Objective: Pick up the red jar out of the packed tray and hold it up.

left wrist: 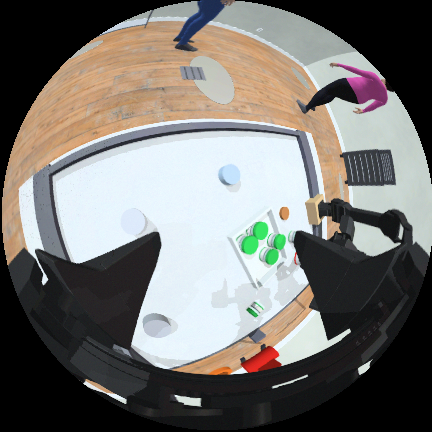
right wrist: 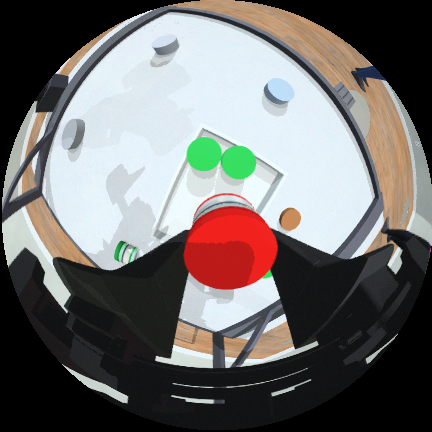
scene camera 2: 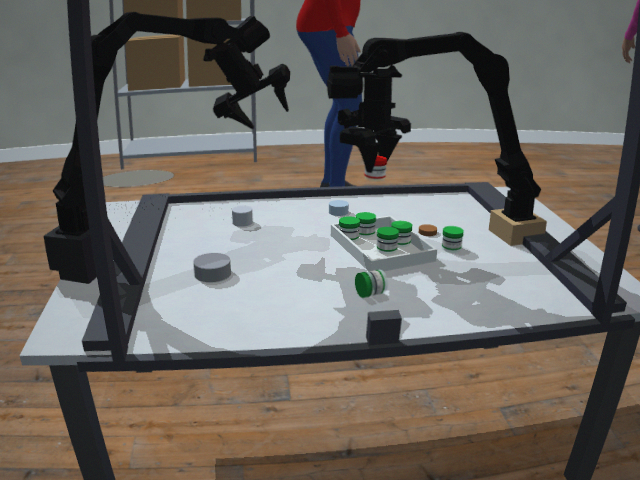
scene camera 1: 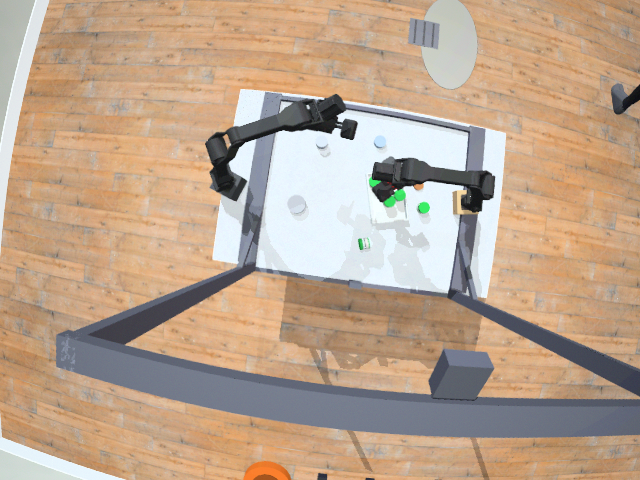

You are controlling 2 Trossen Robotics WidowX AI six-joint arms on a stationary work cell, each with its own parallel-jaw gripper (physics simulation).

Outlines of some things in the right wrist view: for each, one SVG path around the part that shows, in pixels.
My right gripper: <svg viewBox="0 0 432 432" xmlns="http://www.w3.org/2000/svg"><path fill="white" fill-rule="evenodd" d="M429 251L412 236L404 244L402 263L395 274L387 265L393 243L344 259L269 227L277 242L270 272L294 349L316 340L318 345L269 362L220 368L155 360L155 356L171 358L188 275L183 251L189 229L112 270L53 257L54 269L70 293L63 305L67 313L44 285L45 271L37 256L26 247L12 260L8 270L27 318L56 359L75 372L127 395L127 403L90 388L95 393L157 422L192 429L232 430L298 415L359 378L392 340L370 362L361 367L359 362L393 338L408 317L424 279ZM171 395L198 399L224 399L224 403L189 402L185 401L185 399L172 397ZM310 379L307 382L294 386L292 390L271 396L271 392L285 389Z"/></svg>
A red jar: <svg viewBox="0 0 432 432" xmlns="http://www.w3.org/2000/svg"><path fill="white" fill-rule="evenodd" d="M219 191L205 197L196 208L192 225L187 233L183 259L188 272L200 283L217 289L236 289L254 283L268 272L276 258L277 242L268 224L246 198L235 192Z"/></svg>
A green-lidded jar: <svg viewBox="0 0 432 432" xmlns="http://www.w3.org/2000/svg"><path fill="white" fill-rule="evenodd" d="M234 145L222 153L220 159L221 167L228 176L235 179L243 179L254 171L256 159L249 148L242 145Z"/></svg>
A green-lidded jar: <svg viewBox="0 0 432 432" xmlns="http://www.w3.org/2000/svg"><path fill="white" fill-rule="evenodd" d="M198 137L188 145L186 159L197 170L210 170L219 163L221 148L210 137Z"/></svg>
